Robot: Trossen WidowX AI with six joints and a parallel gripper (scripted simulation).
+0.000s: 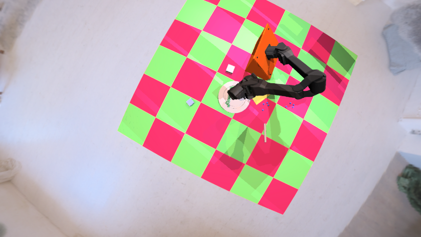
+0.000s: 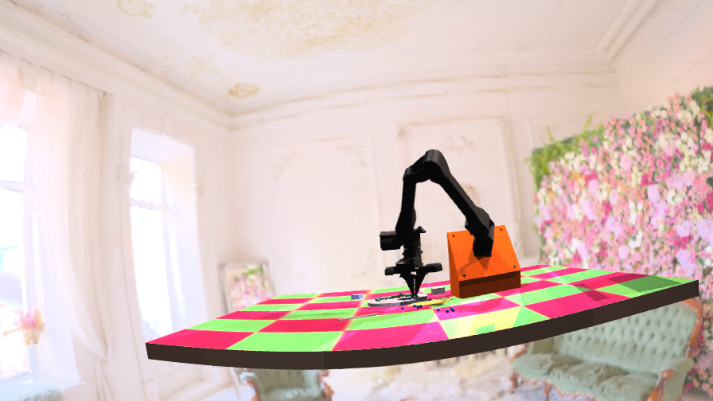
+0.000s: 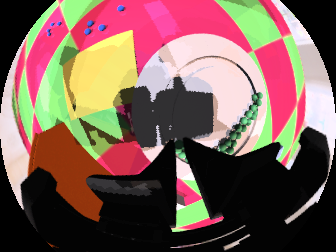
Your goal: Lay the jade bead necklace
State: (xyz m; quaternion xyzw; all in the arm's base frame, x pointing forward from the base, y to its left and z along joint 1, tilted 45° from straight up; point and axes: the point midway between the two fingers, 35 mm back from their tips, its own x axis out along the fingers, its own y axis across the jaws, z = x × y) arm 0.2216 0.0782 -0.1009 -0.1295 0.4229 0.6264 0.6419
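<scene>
The round bead board lies 60 mm ahead of my gripper tip, 10 mm to the right of it and 10 mm below it. The rest, counted from my gripper tip: white cube: 80 mm behind, 120 mm to the right, 10 mm below; then thin white stick: 140 mm ahead, 280 mm to the left, 20 mm below; then yellow patch: 50 mm behind, 120 mm to the left, 20 mm below.
</scene>
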